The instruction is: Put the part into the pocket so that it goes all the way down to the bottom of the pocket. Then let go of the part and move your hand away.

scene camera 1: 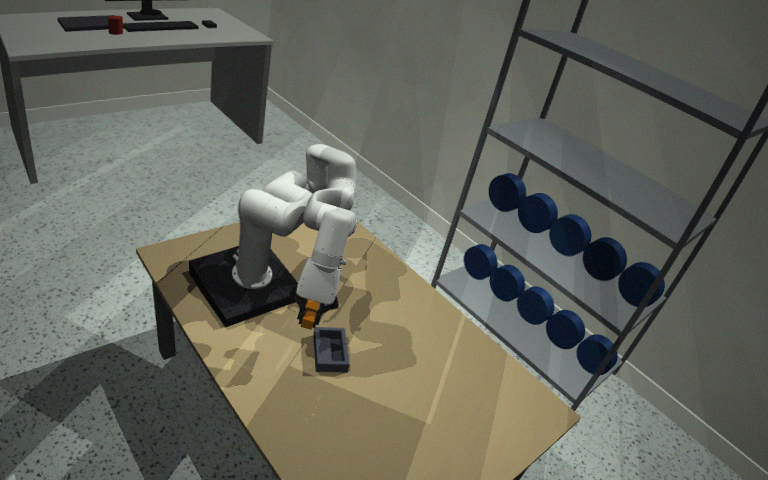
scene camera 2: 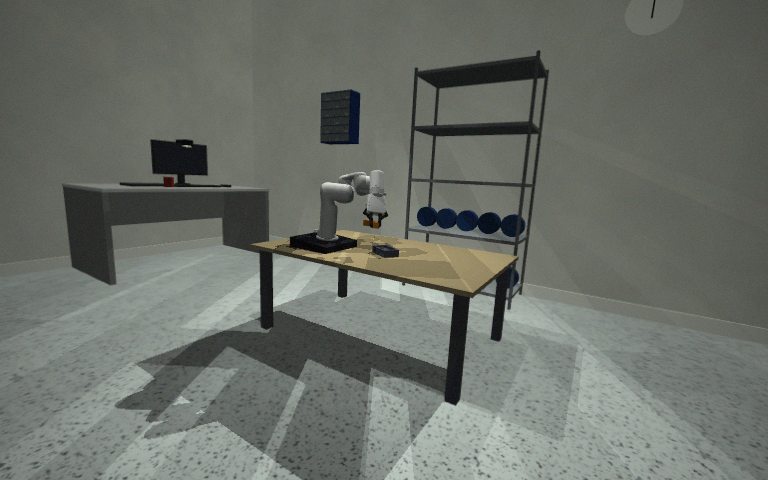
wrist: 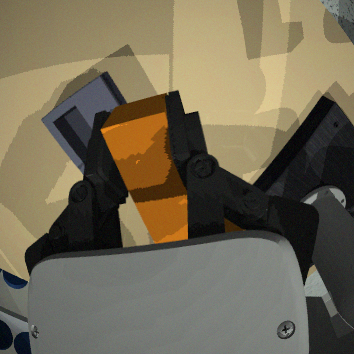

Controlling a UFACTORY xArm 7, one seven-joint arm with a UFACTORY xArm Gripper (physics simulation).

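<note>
Held in the gripper (scene camera 1: 307, 324), which the wrist view (wrist: 144, 118) shows as well, is an orange L-shaped part (wrist: 136, 133), clear of everything else. The scene also has a grey block with pocket (scene camera 1: 330, 346), visible again in the wrist view (wrist: 70, 122).
</note>
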